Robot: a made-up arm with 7 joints.
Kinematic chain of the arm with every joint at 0, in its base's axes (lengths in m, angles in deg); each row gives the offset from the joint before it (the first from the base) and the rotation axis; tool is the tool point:
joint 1: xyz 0 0.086 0 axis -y
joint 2: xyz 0 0.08 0 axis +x
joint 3: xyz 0 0 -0.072 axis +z
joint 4: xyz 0 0 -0.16 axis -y
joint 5: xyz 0 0 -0.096 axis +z
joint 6: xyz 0 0 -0.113 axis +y
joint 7: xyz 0 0 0 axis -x
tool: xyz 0 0 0
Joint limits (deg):
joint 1: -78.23..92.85
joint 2: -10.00..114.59
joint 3: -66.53..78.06
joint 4: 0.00..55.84
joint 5: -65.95..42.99
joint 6: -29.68..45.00
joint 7: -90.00..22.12
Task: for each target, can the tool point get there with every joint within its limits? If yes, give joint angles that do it. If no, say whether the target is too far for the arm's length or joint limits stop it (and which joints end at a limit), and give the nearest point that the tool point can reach.
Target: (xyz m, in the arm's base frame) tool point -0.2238 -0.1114 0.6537
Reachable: no: too far | nearest point -0.0976 0.4133 0.2851 | short by 0.653 m
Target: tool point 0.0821 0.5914 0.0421
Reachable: yes | joints -21.71 95.82 23.17 18.43 22.59 29.20 -73.99
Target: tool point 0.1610 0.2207 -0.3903
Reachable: yes | joints 8.28 10.50 -11.43 30.23 -6.34 9.16 -54.50
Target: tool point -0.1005 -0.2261 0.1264
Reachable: no: joint limits stop it (at a limit: joint 1, joint 2, joint 3, joint 4) | nearest point -0.2958 -0.0509 -0.1320 | short by 0.368 m
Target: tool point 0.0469 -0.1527 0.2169
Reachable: no: joint limits stop it (at a limit: joint 1, joint 2, joint 4) | nearest point 0.3142 -0.0338 0.1154 | short by 0.310 m
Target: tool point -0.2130 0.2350 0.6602
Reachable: no: too far | nearest point -0.0925 0.4133 0.2868 | short by 0.431 m
